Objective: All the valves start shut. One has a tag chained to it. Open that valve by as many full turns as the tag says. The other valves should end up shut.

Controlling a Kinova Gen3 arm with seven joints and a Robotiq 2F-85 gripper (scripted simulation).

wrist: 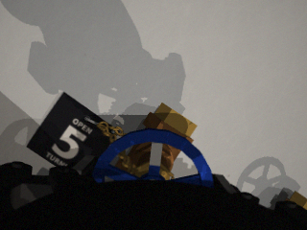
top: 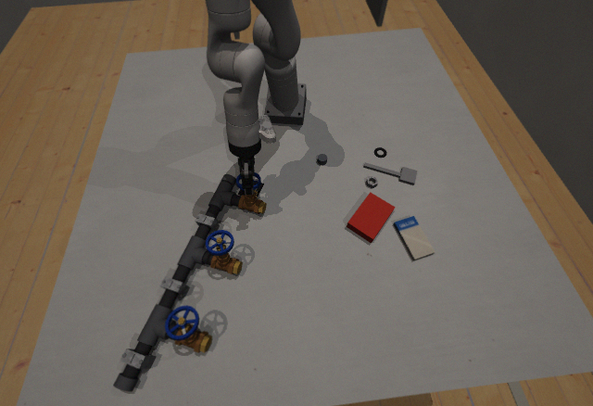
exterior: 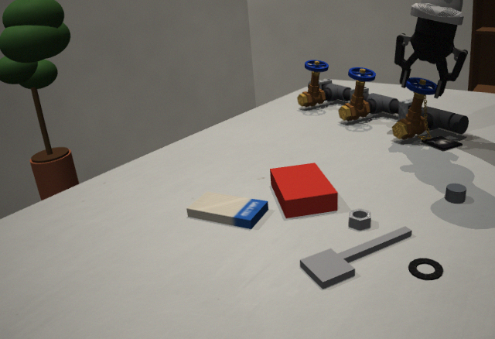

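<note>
Now: the black tag 120 mm below my hand and 40 mm behind it. Also, from my hand: red block (310 mm to the left, 130 mm ahead, 110 mm below); small grey cylinder (230 mm to the left, 110 mm below, 100 mm behind); grey paddle-shaped tool (440 mm to the left, 120 mm below).
</note>
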